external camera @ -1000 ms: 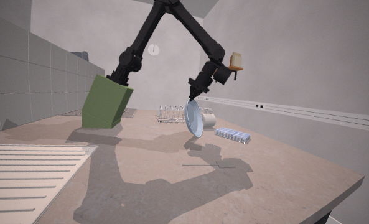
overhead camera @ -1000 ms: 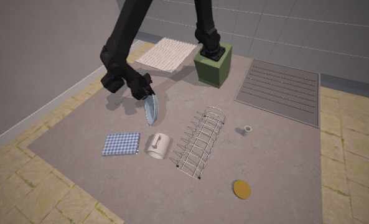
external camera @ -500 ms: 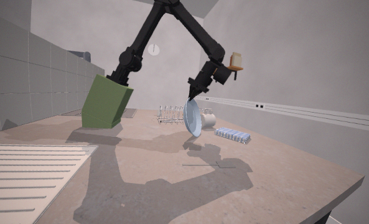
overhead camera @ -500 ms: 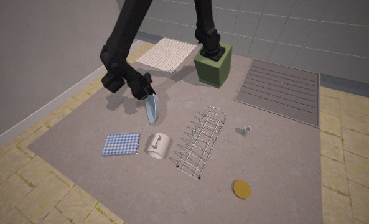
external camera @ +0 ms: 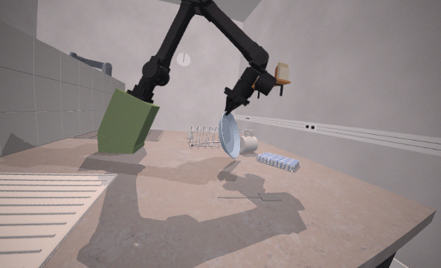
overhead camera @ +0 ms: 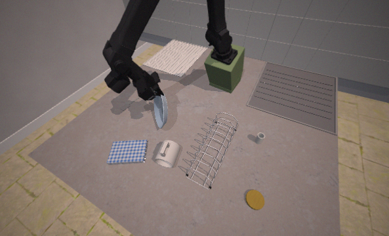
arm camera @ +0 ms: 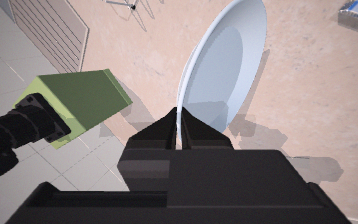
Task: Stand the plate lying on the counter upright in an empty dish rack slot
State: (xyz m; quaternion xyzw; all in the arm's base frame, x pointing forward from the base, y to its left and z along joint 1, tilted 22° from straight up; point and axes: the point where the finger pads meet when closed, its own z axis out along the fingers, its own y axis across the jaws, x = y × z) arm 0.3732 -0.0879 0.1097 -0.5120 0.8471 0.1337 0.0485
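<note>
The pale blue plate lies 90 mm below my hand, 20 mm ahead of it and 10 mm to the right of it. Also, from my hand: grey drain mat: 650 mm behind, 460 mm to the left, 200 mm below; then disc: 550 mm to the left, 190 mm below, 70 mm ahead; then small white cup: 450 mm to the left, 190 mm below, 180 mm behind.
</note>
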